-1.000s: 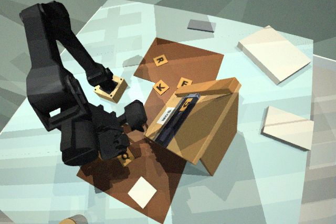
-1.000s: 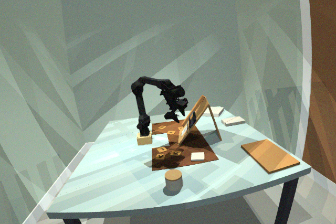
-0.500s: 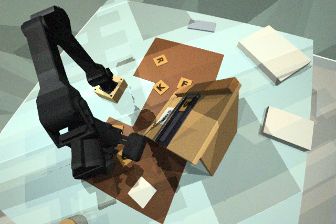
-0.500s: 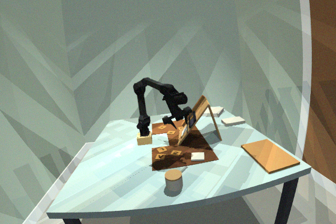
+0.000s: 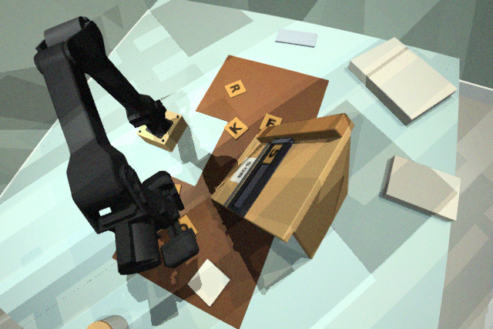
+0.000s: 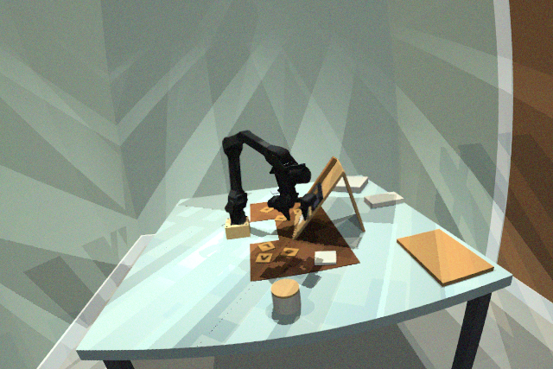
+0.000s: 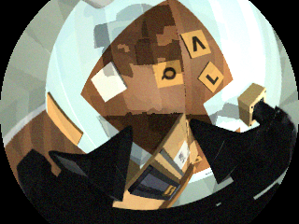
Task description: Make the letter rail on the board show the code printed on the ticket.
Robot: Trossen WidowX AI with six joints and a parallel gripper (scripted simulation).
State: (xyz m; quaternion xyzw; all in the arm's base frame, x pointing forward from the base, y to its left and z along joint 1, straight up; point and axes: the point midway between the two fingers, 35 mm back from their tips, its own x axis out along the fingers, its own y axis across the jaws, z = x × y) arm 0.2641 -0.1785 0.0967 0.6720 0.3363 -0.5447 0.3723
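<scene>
The q tile lies 120 mm below my gripper tip, 40 mm behind it and 30 mm to the right of it. Also, from my gripper tip: l tile (140 mm behind, 120 mm below, 30 mm to the left); then white ticket (180 mm to the left, 60 mm below, 30 mm ahead); then v tile (140 mm behind, 120 mm below, 60 mm to the right).
</scene>
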